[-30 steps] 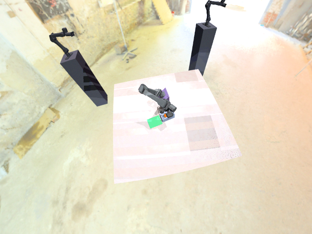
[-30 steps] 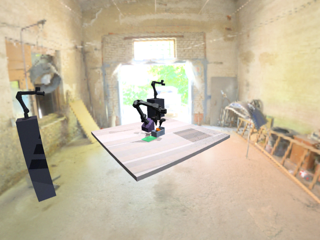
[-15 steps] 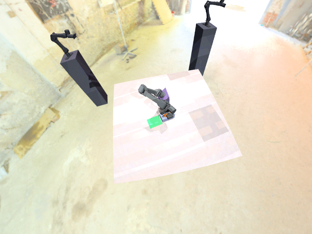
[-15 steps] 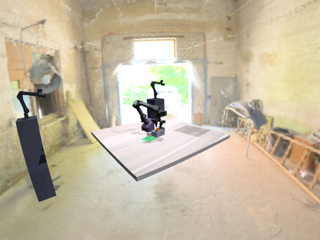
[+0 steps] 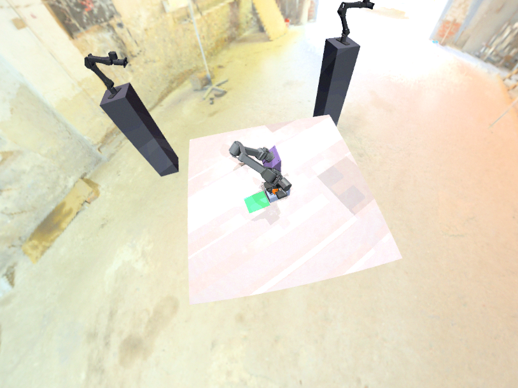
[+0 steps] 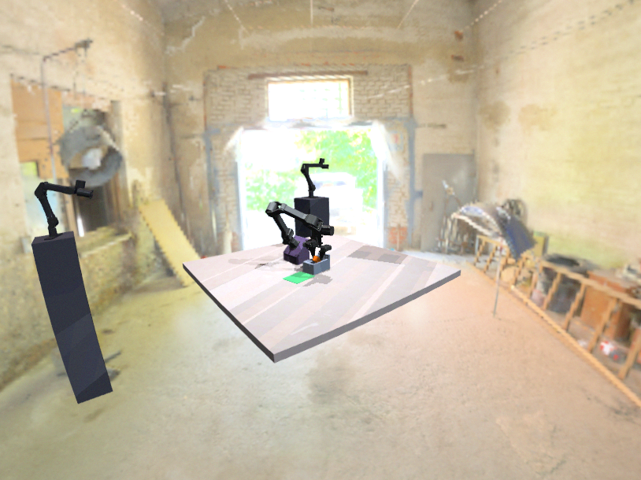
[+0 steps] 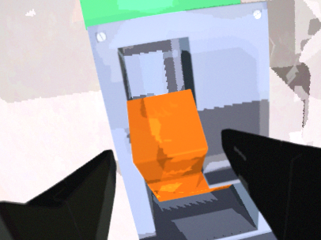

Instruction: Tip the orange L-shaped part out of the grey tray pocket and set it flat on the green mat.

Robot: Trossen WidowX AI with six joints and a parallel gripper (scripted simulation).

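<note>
My gripper tip is now 30 mm to the right of the orange L-shaped part, 30 mm above it and 20 mm past it. Round my gripper tip: green mat: 150 mm to the right, 90 mm below.
</note>
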